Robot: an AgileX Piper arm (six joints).
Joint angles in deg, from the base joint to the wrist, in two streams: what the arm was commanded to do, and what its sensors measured. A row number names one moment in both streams.
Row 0, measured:
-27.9, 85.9, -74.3, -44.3, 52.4, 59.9
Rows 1 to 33, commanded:
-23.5, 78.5, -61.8, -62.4, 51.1, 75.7
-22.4, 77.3, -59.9, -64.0, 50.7, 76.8
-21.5, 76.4, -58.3, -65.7, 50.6, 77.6
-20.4, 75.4, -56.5, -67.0, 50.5, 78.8
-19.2, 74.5, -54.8, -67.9, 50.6, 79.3
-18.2, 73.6, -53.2, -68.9, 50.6, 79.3
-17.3, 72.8, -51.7, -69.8, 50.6, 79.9
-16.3, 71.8, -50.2, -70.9, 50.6, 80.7
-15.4, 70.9, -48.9, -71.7, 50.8, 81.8
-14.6, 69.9, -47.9, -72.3, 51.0, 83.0
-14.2, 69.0, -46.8, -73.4, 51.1, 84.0
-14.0, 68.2, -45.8, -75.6, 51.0, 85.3
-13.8, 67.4, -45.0, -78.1, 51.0, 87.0
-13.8, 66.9, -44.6, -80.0, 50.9, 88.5
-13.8, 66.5, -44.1, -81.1, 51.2, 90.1
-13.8, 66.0, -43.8, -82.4, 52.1, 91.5
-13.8, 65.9, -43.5, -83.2, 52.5, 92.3
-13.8, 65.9, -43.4, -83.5, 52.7, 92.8
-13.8, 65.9, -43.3, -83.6, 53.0, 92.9
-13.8, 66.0, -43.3, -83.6, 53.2, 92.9
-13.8, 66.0, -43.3, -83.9, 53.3, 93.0
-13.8, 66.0, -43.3, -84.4, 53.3, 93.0
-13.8, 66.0, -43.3, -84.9, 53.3, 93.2
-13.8, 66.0, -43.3, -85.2, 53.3, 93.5
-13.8, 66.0, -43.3, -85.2, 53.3, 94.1
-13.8, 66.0, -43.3, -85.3, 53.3, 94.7
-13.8, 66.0, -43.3, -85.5, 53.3, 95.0
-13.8, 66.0, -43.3, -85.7, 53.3, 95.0
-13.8, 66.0, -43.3, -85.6, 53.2, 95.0
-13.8, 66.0, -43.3, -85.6, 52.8, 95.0
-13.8, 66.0, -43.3, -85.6, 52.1, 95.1
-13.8, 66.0, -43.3, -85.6, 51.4, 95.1
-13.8, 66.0, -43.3, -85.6, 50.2, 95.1
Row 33, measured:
-14.0, 66.6, -43.4, -83.0, 51.7, 94.6
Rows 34 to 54, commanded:
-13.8, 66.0, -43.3, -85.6, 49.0, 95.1
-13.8, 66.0, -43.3, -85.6, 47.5, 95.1
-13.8, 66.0, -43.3, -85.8, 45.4, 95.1
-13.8, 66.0, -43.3, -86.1, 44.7, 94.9
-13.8, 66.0, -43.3, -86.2, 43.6, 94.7
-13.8, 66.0, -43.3, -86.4, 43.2, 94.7
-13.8, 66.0, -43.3, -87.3, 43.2, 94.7
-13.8, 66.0, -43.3, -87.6, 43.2, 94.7
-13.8, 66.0, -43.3, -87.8, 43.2, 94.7
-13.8, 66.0, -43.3, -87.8, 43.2, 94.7
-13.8, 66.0, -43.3, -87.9, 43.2, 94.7
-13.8, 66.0, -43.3, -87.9, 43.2, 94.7
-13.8, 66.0, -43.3, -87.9, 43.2, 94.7
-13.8, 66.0, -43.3, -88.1, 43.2, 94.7
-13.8, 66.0, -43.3, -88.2, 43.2, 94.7
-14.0, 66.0, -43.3, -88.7, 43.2, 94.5
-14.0, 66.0, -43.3, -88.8, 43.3, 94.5
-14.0, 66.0, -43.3, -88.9, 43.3, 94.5
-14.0, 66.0, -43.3, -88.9, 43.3, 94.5
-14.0, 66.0, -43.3, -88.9, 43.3, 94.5
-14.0, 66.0, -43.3, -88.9, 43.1, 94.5
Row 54, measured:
-14.0, 66.6, -43.4, -86.5, 42.4, 94.8
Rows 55 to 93, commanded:
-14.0, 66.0, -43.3, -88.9, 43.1, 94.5
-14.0, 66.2, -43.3, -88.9, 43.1, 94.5
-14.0, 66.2, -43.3, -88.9, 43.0, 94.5
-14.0, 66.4, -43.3, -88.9, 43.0, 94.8
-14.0, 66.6, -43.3, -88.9, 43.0, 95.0
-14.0, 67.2, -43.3, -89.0, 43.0, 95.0
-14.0, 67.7, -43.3, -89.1, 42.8, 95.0
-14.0, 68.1, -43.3, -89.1, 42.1, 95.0
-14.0, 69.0, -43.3, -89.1, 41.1, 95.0
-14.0, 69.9, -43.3, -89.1, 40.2, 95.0
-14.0, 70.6, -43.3, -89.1, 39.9, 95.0
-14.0, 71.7, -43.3, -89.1, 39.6, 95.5
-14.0, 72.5, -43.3, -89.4, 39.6, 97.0
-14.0, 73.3, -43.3, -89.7, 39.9, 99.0
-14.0, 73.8, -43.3, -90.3, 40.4, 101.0
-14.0, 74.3, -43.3, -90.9, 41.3, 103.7
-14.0, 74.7, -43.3, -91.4, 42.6, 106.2
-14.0, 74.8, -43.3, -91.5, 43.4, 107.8
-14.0, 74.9, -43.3, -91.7, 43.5, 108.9
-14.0, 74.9, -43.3, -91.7, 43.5, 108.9
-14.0, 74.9, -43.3, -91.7, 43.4, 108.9
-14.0, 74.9, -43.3, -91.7, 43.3, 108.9
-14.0, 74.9, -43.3, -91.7, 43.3, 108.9
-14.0, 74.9, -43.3, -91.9, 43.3, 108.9
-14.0, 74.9, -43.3, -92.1, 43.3, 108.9
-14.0, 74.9, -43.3, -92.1, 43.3, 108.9
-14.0, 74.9, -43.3, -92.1, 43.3, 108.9
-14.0, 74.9, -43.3, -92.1, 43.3, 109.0
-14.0, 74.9, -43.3, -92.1, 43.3, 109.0
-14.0, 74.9, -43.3, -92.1, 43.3, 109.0
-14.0, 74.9, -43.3, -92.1, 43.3, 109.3
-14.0, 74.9, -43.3, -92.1, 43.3, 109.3
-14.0, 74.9, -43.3, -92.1, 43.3, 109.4
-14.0, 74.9, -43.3, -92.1, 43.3, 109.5
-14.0, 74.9, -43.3, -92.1, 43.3, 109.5
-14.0, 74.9, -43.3, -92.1, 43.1, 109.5
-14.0, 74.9, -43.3, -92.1, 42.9, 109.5
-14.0, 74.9, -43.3, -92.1, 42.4, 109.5
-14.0, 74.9, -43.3, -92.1, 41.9, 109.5
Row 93, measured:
-14.0, 75.2, -43.4, -89.9, 41.7, 109.1
